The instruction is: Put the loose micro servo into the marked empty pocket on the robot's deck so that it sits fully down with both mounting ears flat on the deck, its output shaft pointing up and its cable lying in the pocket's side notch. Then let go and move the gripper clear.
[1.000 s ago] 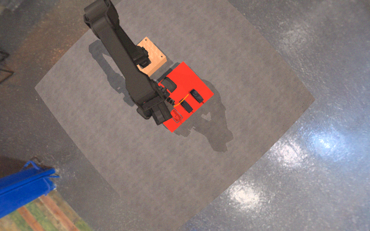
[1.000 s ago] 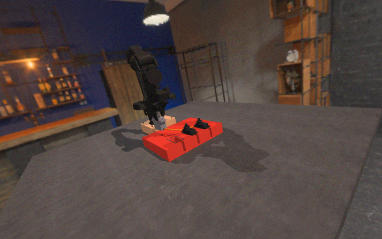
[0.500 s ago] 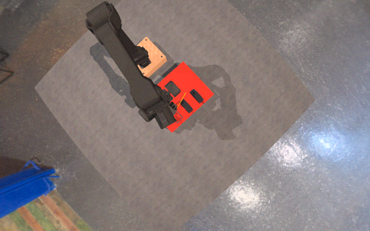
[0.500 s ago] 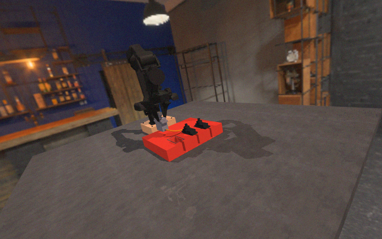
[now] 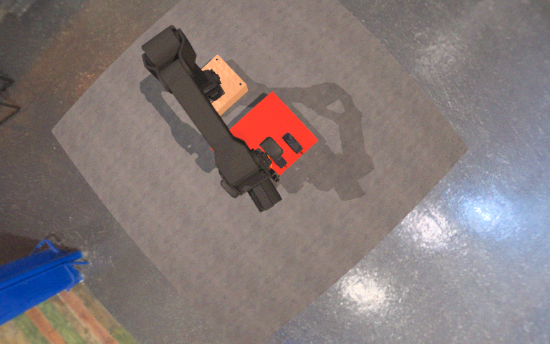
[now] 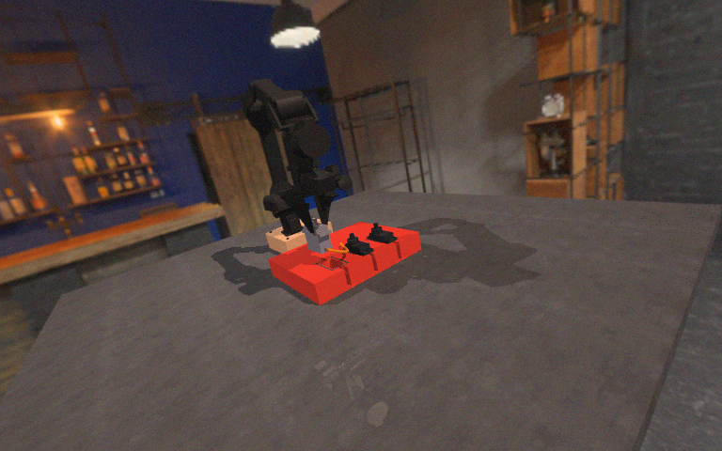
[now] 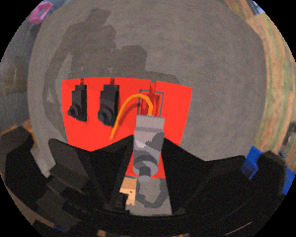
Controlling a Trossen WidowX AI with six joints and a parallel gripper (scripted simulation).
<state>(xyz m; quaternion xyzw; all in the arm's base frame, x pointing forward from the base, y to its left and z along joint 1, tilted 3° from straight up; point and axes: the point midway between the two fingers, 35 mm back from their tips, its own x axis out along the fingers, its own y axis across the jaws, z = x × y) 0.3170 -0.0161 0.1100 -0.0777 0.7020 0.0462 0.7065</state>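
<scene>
Right now the red deck is 100 mm below my gripper tip, 100 mm behind it and 60 mm to the left of it.
</scene>
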